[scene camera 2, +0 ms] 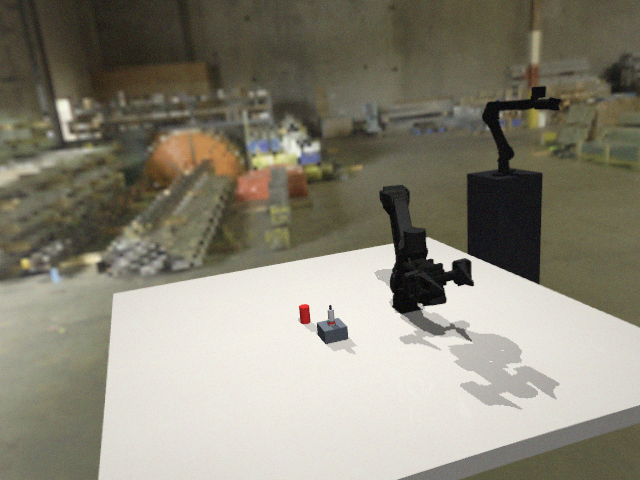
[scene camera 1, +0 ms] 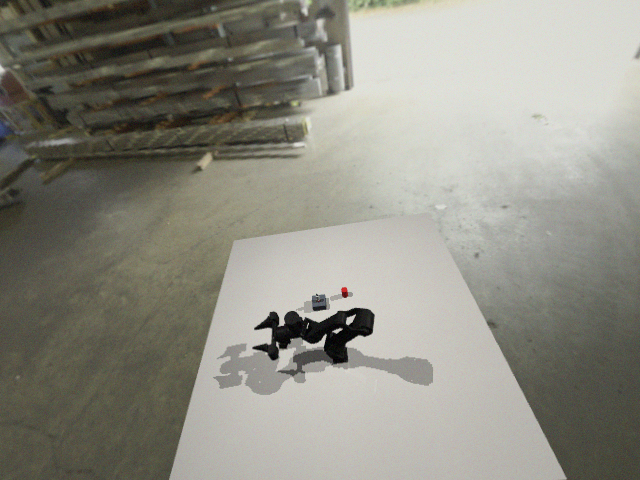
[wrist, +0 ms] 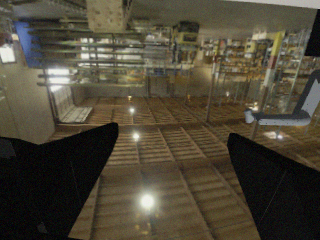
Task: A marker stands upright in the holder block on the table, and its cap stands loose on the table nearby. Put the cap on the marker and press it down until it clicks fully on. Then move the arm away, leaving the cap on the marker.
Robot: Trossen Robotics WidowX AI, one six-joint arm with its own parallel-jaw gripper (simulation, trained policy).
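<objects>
My gripper is visible in scene camera 2 (458, 288), and likewise in the wrist view and scene camera 1. On the gripper, (wrist: 53, 180) and (scene camera 1: 268, 326) are the same spot.
</objects>
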